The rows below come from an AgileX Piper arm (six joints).
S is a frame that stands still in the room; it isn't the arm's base.
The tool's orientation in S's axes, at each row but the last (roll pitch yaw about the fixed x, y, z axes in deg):
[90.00, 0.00, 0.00]
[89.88, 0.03, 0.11]
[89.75, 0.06, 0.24]
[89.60, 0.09, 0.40]
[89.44, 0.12, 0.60]
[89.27, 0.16, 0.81]
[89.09, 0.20, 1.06]
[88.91, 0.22, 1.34]
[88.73, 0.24, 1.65]
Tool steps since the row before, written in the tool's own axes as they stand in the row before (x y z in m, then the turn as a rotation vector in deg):
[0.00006, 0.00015, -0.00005, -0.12, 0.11, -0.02]
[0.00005, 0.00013, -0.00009, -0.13, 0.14, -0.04]
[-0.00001, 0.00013, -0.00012, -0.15, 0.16, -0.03]
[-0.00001, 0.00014, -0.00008, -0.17, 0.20, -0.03]
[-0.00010, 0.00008, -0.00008, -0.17, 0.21, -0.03]
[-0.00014, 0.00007, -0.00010, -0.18, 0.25, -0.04]
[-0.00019, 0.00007, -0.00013, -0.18, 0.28, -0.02]
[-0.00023, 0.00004, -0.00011, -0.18, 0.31, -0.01]
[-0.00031, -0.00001, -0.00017, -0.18, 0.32, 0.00]
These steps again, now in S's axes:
[0.00006, 0.00005, 0.00015, -0.12, 0.02, 0.11]
[0.00005, 0.00009, 0.00013, -0.13, 0.04, 0.14]
[-0.00001, 0.00012, 0.00013, -0.15, 0.03, 0.16]
[-0.00001, 0.00008, 0.00014, -0.17, 0.03, 0.20]
[-0.00010, 0.00008, 0.00008, -0.17, 0.03, 0.21]
[-0.00014, 0.00010, 0.00007, -0.18, 0.04, 0.25]
[-0.00019, 0.00013, 0.00007, -0.18, 0.02, 0.28]
[-0.00023, 0.00011, 0.00004, -0.18, 0.01, 0.31]
[-0.00031, 0.00016, -0.00001, -0.18, 0.00, 0.32]

